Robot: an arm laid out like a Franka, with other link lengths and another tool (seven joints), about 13 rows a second.
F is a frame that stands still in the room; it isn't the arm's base.
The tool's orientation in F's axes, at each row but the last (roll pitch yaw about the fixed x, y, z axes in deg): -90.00, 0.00, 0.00; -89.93, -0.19, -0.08; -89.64, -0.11, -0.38; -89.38, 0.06, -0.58; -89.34, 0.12, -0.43
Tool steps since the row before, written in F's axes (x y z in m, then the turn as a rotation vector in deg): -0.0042, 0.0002, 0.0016, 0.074, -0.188, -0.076; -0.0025, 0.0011, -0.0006, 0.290, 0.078, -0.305; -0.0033, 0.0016, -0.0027, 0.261, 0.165, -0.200; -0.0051, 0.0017, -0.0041, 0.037, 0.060, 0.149; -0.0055, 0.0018, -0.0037, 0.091, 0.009, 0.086
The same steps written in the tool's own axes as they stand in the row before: -0.0042, -0.0016, 0.0002, 0.074, 0.076, -0.188; -0.0025, 0.0006, 0.0011, 0.289, 0.306, 0.078; -0.0033, 0.0027, 0.0016, 0.260, 0.202, 0.165; -0.0051, 0.0041, 0.0016, 0.036, -0.148, 0.062; -0.0055, 0.0037, 0.0017, 0.091, -0.086, 0.011
